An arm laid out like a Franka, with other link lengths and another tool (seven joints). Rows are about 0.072 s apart.
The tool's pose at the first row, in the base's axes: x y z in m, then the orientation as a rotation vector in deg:
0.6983, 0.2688, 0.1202, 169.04, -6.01, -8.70
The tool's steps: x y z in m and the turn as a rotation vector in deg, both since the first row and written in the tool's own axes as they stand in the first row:
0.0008, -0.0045, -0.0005, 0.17, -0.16, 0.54
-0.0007, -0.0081, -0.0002, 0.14, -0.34, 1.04
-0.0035, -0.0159, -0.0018, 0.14, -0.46, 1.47
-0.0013, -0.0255, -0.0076, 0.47, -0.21, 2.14
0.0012, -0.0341, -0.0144, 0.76, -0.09, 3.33
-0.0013, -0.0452, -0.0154, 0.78, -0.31, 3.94
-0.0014, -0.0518, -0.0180, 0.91, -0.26, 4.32
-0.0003, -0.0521, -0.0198, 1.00, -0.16, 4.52
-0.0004, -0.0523, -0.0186, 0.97, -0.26, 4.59
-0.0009, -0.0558, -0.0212, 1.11, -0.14, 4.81
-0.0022, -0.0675, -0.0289, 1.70, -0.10, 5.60
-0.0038, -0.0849, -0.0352, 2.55, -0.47, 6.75
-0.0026, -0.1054, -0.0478, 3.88, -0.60, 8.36
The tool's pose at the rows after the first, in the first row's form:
0.6994, 0.2732, 0.1198, 169.15, -6.85, -8.86
0.6981, 0.2768, 0.1189, 169.06, -7.61, -9.06
0.6960, 0.2850, 0.1193, 169.00, -8.26, -9.17
0.6994, 0.2953, 0.1230, 169.26, -9.25, -8.71
0.7031, 0.3047, 0.1278, 169.40, -11.02, -8.36
0.7014, 0.3160, 0.1269, 169.32, -11.96, -8.60
0.7020, 0.3229, 0.1282, 169.40, -12.53, -8.47
0.7033, 0.3235, 0.1298, 169.46, -12.82, -8.29
0.7031, 0.3235, 0.1286, 169.42, -12.93, -8.43
0.7031, 0.3274, 0.1305, 169.53, -13.26, -8.22
0.7033, 0.3404, 0.1360, 169.99, -14.51, -8.04
0.7035, 0.3587, 0.1390, 170.61, -16.39, -8.41
0.7073, 0.3810, 0.1474, 171.61, -19.03, -8.35

